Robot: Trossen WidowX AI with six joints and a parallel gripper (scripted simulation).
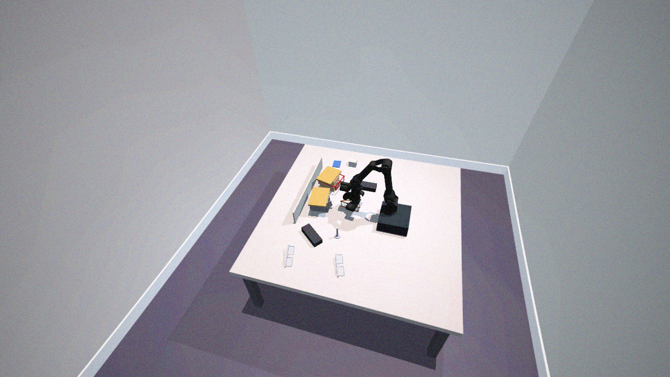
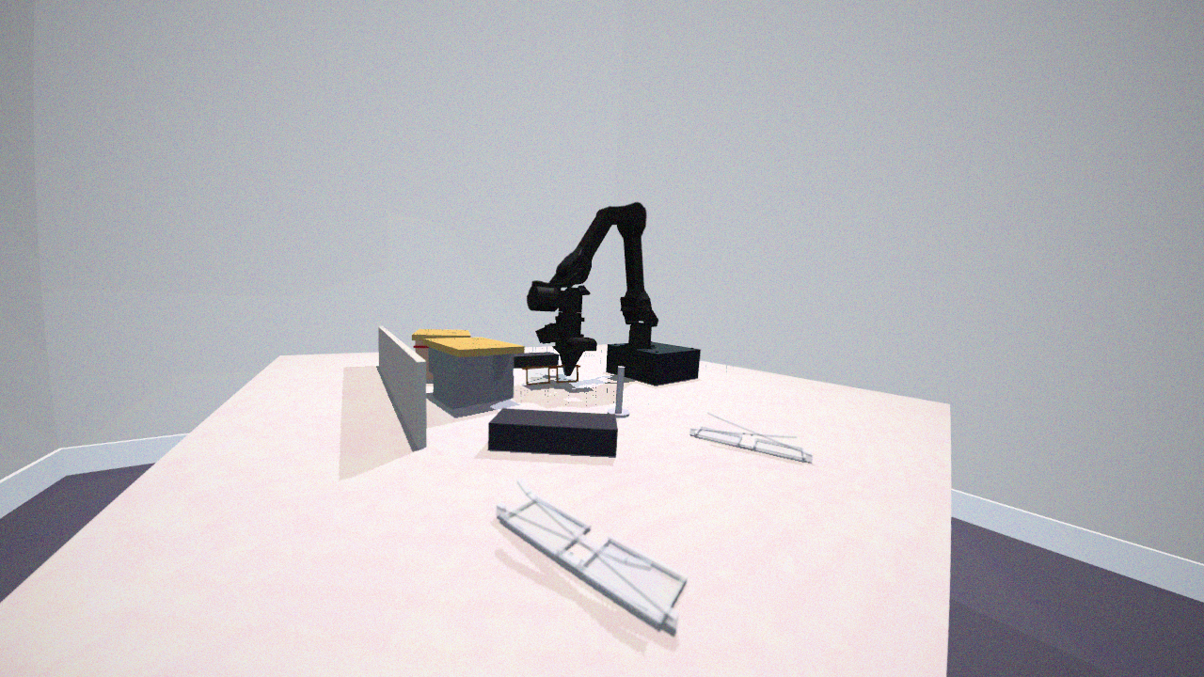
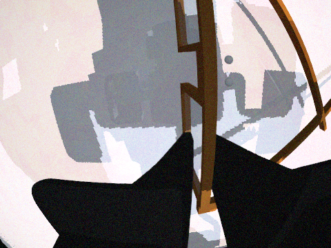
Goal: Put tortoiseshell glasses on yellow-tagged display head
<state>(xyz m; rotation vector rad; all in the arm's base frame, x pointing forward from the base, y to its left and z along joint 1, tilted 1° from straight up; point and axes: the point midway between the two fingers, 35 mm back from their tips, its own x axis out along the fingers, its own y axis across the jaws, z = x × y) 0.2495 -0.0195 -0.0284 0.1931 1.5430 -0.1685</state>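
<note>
Right now the thin post is 7 cm ahead of my gripper tip, 24 cm to the left of it and 1 cm above it. From my gripper tip the other things lie so: blue tag: 23 cm ahead, 46 cm to the right, 1 cm below; grey wall panel: 36 cm ahead, 10 cm to the right, 4 cm above; grey display head: 22 cm ahead, 2 cm to the left, 4 cm above.
</note>
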